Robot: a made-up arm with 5 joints.
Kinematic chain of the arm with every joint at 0, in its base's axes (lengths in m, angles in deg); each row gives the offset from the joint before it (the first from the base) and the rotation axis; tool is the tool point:
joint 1: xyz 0 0 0.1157 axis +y
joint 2: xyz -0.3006 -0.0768 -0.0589 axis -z
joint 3: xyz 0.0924 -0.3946 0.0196 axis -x
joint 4: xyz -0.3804 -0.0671 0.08 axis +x
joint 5: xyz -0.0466 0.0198 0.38 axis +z
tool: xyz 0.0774 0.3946 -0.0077
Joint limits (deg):
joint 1: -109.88..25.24
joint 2: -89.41..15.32
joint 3: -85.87..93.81
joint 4: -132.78..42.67
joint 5: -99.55..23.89
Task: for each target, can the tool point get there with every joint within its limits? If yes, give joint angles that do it. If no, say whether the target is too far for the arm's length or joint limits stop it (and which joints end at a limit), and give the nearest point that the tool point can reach.
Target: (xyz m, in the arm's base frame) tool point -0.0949 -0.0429 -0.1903
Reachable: yes | joints -75.06 -24.71 34.05 -28.91 -44.31
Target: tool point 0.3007 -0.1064 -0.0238
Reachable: yes | joints -82.20 -78.84 25.37 -93.61 -47.95
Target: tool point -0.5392 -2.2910 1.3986
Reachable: no: too far | nearest point -0.4523 -1.0618 0.6270 | short by 1.454 m
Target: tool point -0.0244 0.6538 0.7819
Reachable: no: joint limits stop it (at a limit: joint 1, joint 2, joint 4) | nearest point -0.3499 0.1453 0.5879 | short by 0.634 m
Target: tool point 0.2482 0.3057 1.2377
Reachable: no: joint limits stop it (at a limit: joint 2, joint 3, joint 4) | nearest point 0.1347 -0.0661 0.7247 | short by 0.644 m
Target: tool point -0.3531 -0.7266 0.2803
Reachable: yes | joints -30.81 -1.45 -37.73 -16.81 -85.11
